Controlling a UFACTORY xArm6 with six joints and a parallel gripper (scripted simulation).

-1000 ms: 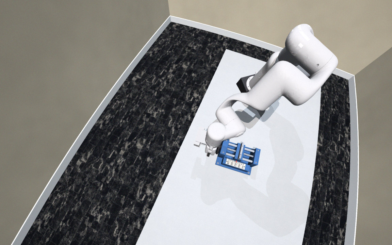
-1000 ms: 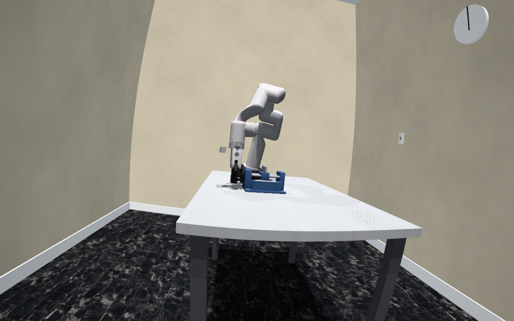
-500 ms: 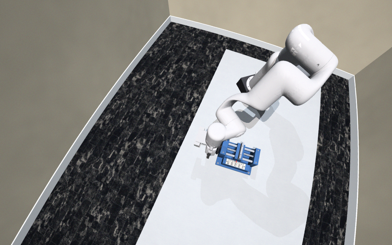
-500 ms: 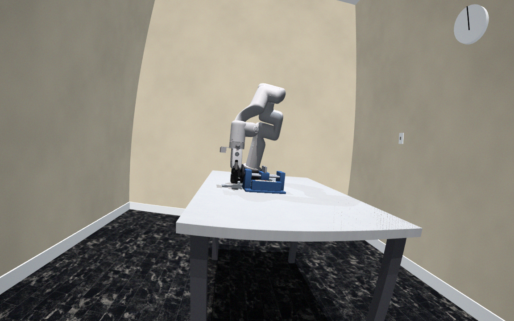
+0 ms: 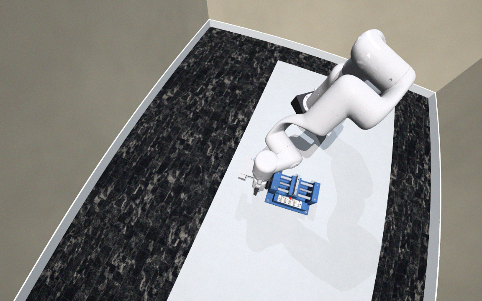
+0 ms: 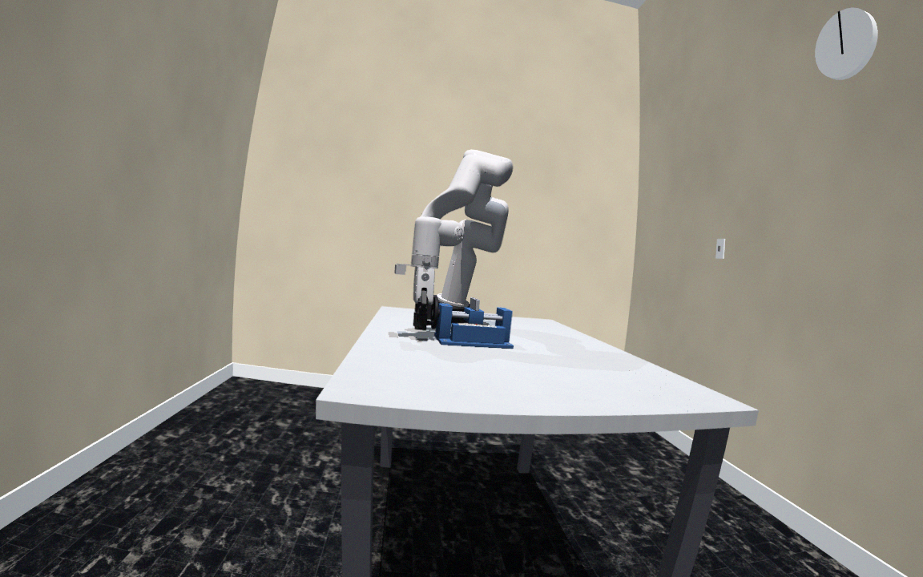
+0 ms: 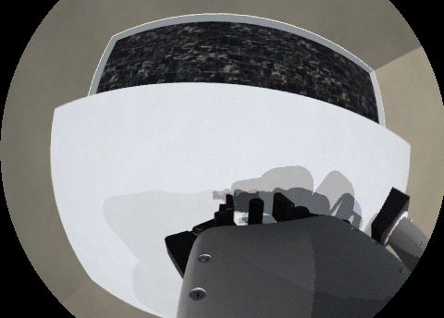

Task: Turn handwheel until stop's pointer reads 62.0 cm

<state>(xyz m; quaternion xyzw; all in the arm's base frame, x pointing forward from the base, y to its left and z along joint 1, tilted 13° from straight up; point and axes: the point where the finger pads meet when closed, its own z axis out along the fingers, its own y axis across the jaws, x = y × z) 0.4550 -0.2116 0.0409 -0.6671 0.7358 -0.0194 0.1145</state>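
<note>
Right now my hand is 2 cm to the right of the handwheel. Round my hand: stop (15 cm to the left, 4 cm above, 1 cm ahead).
</note>
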